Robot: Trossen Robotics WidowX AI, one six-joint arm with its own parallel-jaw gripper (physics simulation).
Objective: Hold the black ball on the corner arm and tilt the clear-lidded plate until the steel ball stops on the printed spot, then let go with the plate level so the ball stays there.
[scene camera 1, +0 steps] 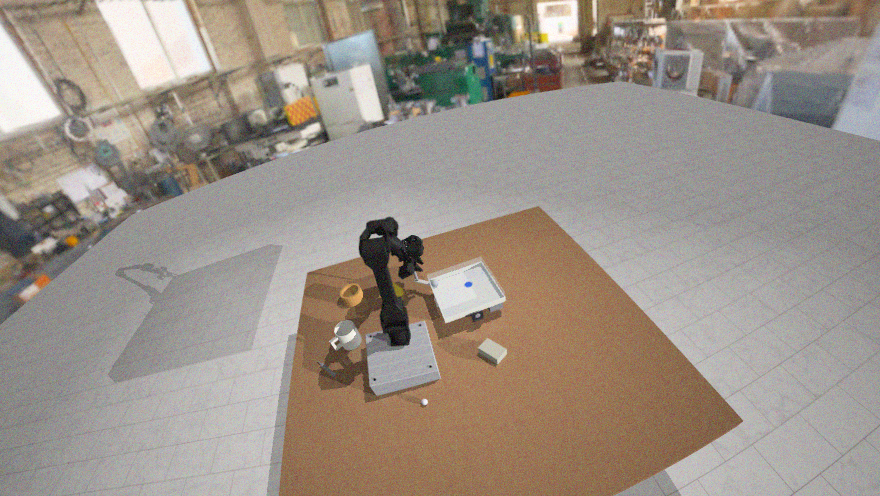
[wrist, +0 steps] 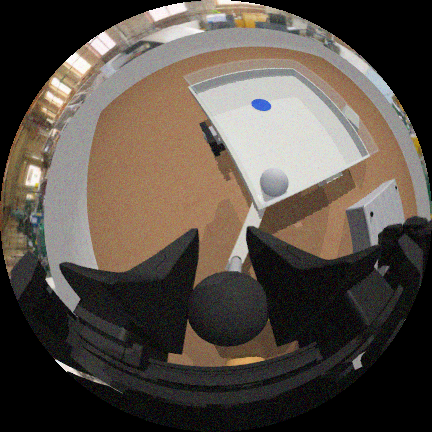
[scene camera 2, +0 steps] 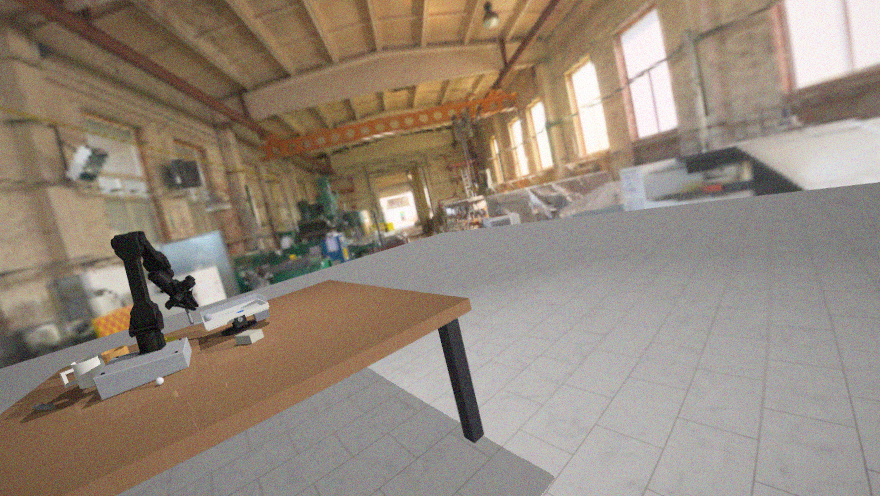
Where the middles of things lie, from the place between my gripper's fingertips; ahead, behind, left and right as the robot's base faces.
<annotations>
My hand is 32 cm past the white mug [scene camera 2: 84, 370], 24 cm to the left of it and 7 cm above it.
</annotations>
